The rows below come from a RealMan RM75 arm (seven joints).
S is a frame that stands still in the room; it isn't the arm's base.
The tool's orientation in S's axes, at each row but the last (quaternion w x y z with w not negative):
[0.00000, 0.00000, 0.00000, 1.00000]
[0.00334, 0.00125, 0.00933, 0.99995]
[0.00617, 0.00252, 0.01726, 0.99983]
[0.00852, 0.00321, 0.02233, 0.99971]
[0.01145, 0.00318, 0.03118, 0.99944]
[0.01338, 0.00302, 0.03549, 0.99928]
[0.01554, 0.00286, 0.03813, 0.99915]
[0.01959, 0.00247, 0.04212, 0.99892]
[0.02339, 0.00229, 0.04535, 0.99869]
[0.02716, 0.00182, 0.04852, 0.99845]
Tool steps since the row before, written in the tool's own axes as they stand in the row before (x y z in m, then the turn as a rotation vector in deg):
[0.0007, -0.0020, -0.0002, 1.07, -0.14, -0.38]
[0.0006, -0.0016, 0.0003, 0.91, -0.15, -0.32]
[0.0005, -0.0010, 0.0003, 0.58, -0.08, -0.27]
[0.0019, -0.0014, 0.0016, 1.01, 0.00, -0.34]
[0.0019, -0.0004, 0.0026, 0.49, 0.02, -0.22]
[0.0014, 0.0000, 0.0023, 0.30, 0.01, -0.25]
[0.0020, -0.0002, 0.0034, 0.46, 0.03, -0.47]
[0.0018, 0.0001, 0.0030, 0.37, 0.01, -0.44]
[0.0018, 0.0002, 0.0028, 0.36, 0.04, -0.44]
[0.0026, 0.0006, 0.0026, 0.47, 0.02, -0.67]
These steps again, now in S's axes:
[-0.0007, 0.0020, -0.0002, -1.07, 0.14, -0.38]
[-0.0006, 0.0016, 0.0003, -0.91, 0.15, -0.32]
[-0.0005, 0.0010, 0.0003, -0.58, 0.08, -0.27]
[-0.0019, 0.0015, 0.0015, -1.01, 0.00, -0.33]
[-0.0019, 0.0006, 0.0026, -0.49, -0.02, -0.22]
[-0.0014, 0.0002, 0.0023, -0.30, -0.02, -0.25]
[-0.0020, 0.0005, 0.0034, -0.46, -0.05, -0.46]
[-0.0018, 0.0002, 0.0030, -0.37, -0.03, -0.44]
[-0.0018, 0.0001, 0.0028, -0.36, -0.06, -0.43]
[-0.0026, -0.0002, 0.0026, -0.47, -0.06, -0.66]

